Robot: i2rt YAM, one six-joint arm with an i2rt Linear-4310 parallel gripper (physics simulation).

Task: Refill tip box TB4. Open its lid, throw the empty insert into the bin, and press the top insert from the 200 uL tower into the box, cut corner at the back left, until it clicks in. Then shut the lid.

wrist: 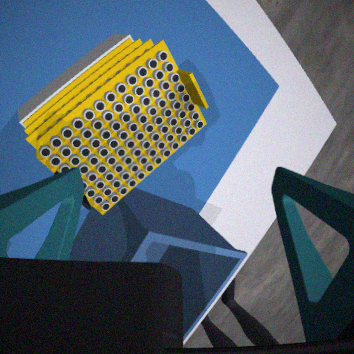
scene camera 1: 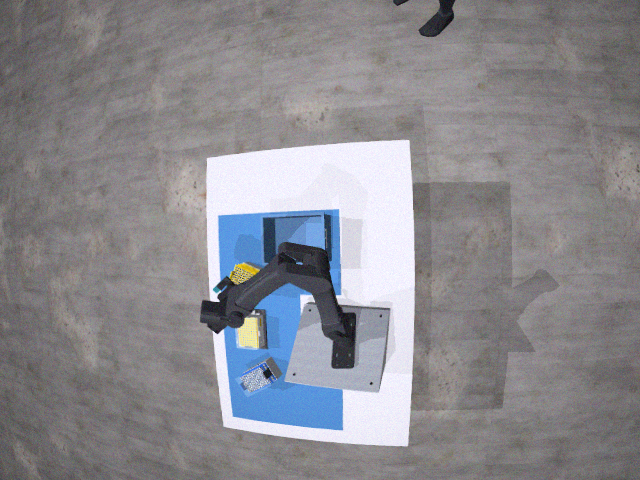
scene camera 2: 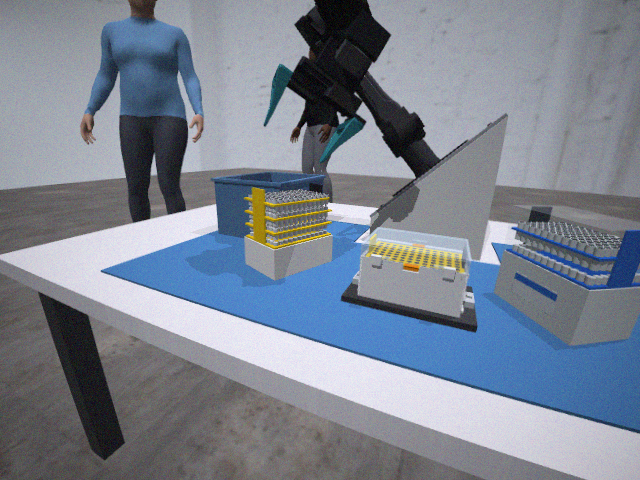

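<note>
Tip box TB4 (scene camera 1: 249,332) (scene camera 2: 408,284) stands on a black base plate (scene camera 2: 403,312). Its clear lid (scene camera 2: 421,237) is shut over a yellow insert (scene camera 2: 417,254). The 200 uL tower (scene camera 1: 244,272) (scene camera 2: 289,219) (wrist: 122,117) holds several stacked yellow inserts with tips on a pale base. A yellow tab stands upright at one side of it. The blue bin (scene camera 1: 268,238) (scene camera 2: 231,206) (wrist: 195,247) stands behind the tower. My gripper (scene camera 2: 294,143) (wrist: 177,177) is open and empty, high above the table. In the wrist view the left finger overlaps the tower's near corner. The arm hides part of the tower and bin from above.
A tower with blue inserts (scene camera 1: 258,377) (scene camera 2: 568,255) stands on the far side of the tip box from the yellow tower. The slanted grey arm mount (scene camera 1: 315,356) (scene camera 2: 454,191) rises behind the box. The blue mat (scene camera 1: 315,408) (scene camera 2: 206,294) lies on the white table (scene camera 1: 377,206) (scene camera 2: 170,330).
</note>
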